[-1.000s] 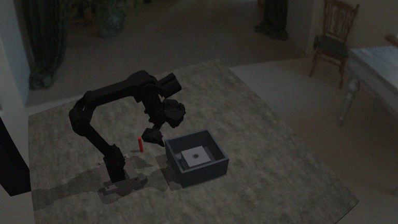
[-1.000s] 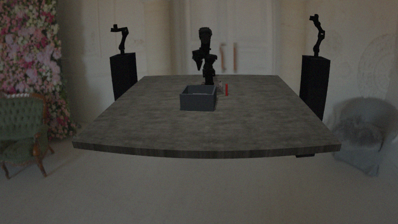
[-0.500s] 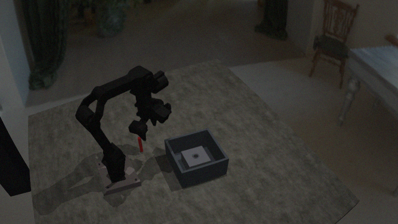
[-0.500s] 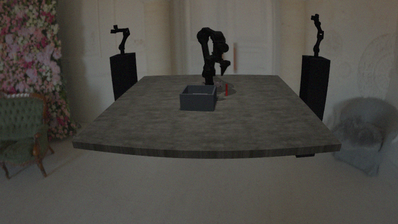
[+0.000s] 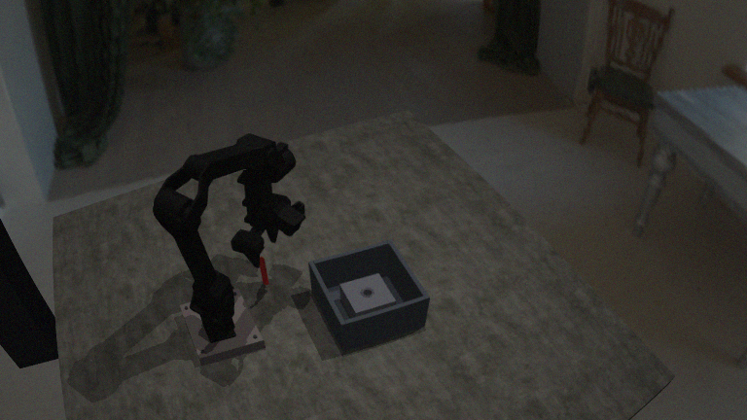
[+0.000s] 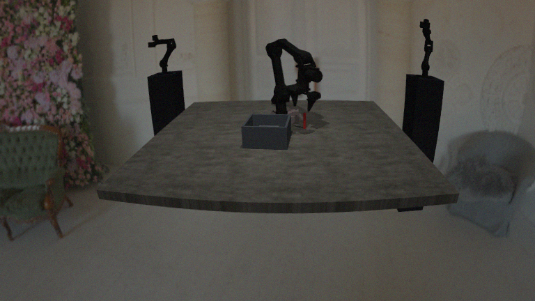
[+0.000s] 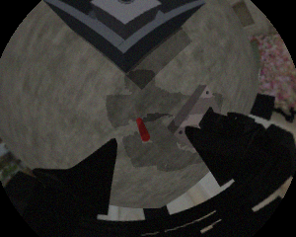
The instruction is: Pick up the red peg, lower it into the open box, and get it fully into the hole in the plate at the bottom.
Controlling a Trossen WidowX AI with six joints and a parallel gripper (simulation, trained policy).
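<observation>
Now: gripper tip 60 mm above the red peg, 10 mm to the right of it and 10 mm past it. The rest, counted from my gripper tip: box 170 mm ahead, 150 mm to the right, 80 mm below; plate 170 mm ahead, 150 mm to the right, 60 mm below.
</observation>
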